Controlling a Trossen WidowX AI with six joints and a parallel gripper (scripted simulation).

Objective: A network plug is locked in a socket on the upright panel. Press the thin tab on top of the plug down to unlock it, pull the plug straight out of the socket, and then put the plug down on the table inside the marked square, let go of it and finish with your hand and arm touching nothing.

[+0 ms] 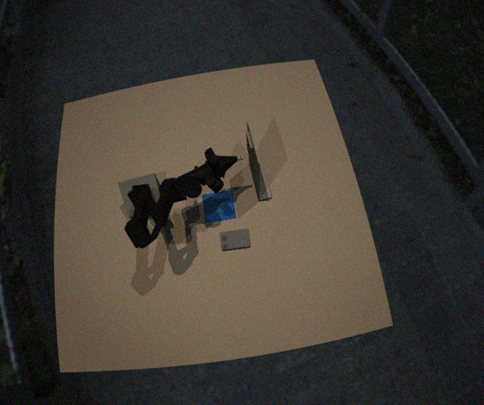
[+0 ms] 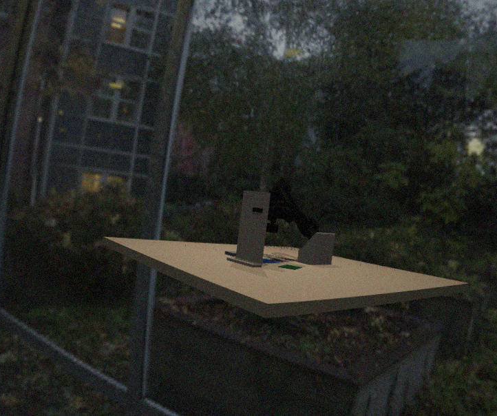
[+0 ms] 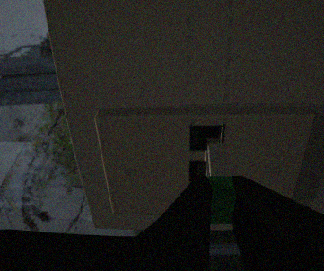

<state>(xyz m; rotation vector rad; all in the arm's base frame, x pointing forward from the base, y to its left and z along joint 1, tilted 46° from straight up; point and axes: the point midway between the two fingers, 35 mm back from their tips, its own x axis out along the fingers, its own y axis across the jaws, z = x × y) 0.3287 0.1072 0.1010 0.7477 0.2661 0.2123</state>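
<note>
Right now my gripper tip is 9 cm past the blue marked square, 7 cm to the left of it and 23 cm above it. Also, from my gripper tip: upright grey panel 6 cm ahead, 2 cm to the left, 9 cm below; then green patch 11 cm behind, 10 cm to the left, 23 cm below; then flat grey plate 5 cm behind, 21 cm to the right, 22 cm below.
</note>
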